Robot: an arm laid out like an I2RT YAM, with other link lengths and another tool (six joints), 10 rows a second.
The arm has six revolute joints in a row. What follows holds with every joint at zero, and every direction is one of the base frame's.
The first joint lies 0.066 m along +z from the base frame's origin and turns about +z.
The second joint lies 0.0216 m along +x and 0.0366 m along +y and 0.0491 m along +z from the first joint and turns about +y.
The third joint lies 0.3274 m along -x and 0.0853 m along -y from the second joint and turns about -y.
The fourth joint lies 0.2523 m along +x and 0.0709 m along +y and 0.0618 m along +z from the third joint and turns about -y.
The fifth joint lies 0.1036 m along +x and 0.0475 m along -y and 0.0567 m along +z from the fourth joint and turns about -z.
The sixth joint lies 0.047 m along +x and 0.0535 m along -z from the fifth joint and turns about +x.
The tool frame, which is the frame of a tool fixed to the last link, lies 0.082 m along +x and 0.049 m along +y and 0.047 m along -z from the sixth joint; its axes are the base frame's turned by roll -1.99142, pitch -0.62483 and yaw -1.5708 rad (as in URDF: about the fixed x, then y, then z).
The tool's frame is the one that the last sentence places.
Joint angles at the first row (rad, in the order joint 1, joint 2, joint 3, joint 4, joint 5, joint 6):
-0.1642 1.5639 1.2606 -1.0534 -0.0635 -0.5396
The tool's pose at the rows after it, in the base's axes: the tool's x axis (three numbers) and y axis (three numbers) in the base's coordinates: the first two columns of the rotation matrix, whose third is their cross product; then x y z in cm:
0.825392 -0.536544 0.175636 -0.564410 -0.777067 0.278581 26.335 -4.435 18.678
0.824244 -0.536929 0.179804 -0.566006 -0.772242 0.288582 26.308 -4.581 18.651
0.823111 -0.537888 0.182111 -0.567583 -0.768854 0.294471 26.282 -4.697 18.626
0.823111 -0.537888 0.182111 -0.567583 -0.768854 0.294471 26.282 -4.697 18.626
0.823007 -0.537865 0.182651 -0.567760 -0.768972 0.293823 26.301 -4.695 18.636
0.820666 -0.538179 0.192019 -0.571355 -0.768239 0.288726 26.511 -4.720 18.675
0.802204 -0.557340 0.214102 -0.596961 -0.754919 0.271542 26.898 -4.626 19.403
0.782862 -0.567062 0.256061 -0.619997 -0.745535 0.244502 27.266 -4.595 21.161
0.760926 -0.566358 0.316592 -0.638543 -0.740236 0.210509 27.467 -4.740 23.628
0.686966 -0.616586 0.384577 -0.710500 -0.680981 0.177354 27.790 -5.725 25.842
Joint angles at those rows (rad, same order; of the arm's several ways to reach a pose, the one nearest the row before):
-0.1642 1.5639 1.2610 -1.0531 -0.0525 -0.5400
-0.1642 1.5639 1.2610 -1.0535 -0.0406 -0.5396
-0.1654 1.5639 1.2606 -1.0534 -0.0338 -0.5396
-0.1654 1.5639 1.2606 -1.0534 -0.0338 -0.5396
-0.1654 1.5638 1.2610 -1.0531 -0.0341 -0.5396
-0.1654 1.5623 1.2613 -1.0443 -0.0345 -0.5388
-0.1654 1.5505 1.2777 -1.0443 -0.0345 -0.5148
-0.1654 1.5238 1.3186 -1.0615 -0.0345 -0.5007
-0.1688 1.4853 1.3735 -1.0847 -0.0334 -0.5007
-0.1974 1.4509 1.4197 -1.0870 -0.0032 -0.4568

